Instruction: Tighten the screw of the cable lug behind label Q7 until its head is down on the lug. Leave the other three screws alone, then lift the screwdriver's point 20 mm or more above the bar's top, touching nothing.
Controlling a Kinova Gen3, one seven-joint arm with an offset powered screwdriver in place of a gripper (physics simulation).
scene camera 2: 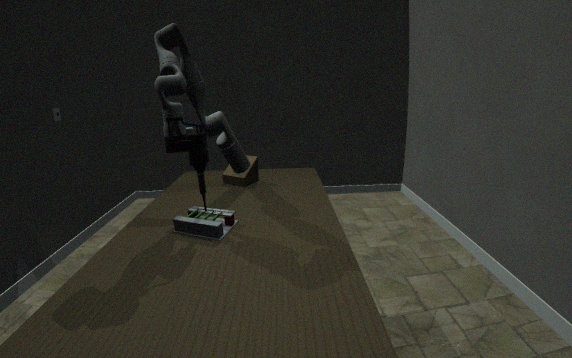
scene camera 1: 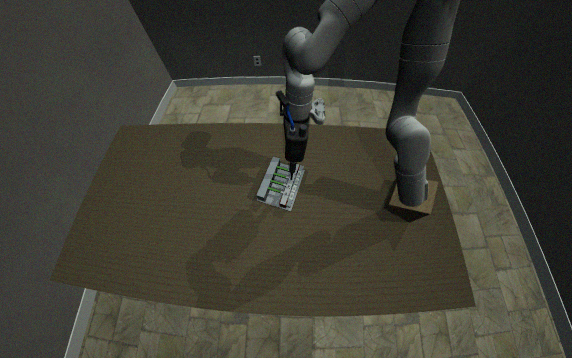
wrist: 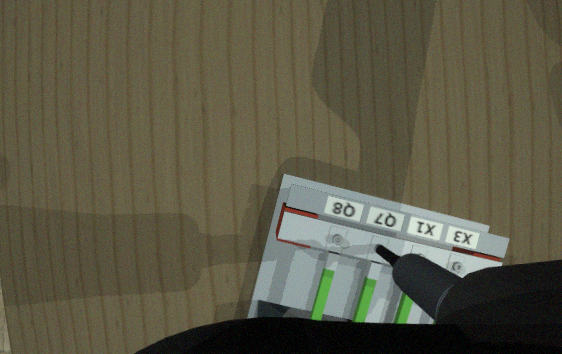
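Pixels of known places: end effector, tool point: [scene camera 2: 205, 210] [scene camera 1: 291, 179] [wrist: 379, 250]; arm's base, origin of the base link: [scene camera 2: 241, 166] [scene camera 1: 411, 196].
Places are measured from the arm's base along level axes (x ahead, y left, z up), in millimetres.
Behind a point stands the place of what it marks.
Observation:
My screwdriver [scene camera 1: 292, 177] {y -124, x 434, z -13 mm} [scene camera 2: 205, 208] {y -125, x 441, z -29 mm} [wrist: 379, 247] {y -128, x 434, z -30 mm} has no fingers. Its dark point is at the lug behind label Q7 [wrist: 385, 219] {y -117, x 418, z -41 mm} and covers that lug's screw, so the head's height and any gap under the point cannot be told. The pale bar [wrist: 300, 228] {y -180, x 414, z -42 mm} [scene camera 2: 228, 212] {y -43, x 455, z -44 mm} has red edges at its ends. The screw behind Q8 [wrist: 337, 239] {y -155, x 425, z -36 mm} shows in its lug in the wrist view, as does the screw behind X3 [wrist: 457, 267] {y -67, x 463, z -37 mm}. The screw behind X1 [wrist: 421, 255] {y -96, x 447, z -34 mm} is mostly hidden by the screwdriver's dark sleeve.
Green-marked cables [wrist: 322, 295] {y -172, x 463, z -34 mm} [wrist: 365, 300] {y -142, x 473, z -34 mm} run from the lugs toward a raised grey block [scene camera 1: 267, 183] {y -114, x 530, z -36 mm} [scene camera 2: 197, 226] {y -141, x 542, z -47 mm} on the base plate. The labels Q8 [wrist: 343, 208] {y -147, x 404, z -41 mm}, X1 [wrist: 425, 228] {y -88, x 430, z -41 mm} and X3 [wrist: 462, 237] {y -58, x 443, z -41 mm} stand beside Q7. The arm's wooden mount [scene camera 1: 431, 197] {y 25, x -49, z 37 mm} [scene camera 2: 253, 169] {y 58, x 18, z -15 mm} stands on the table [scene camera 1: 150, 225] {y 11, x 1016, z -84 mm}.

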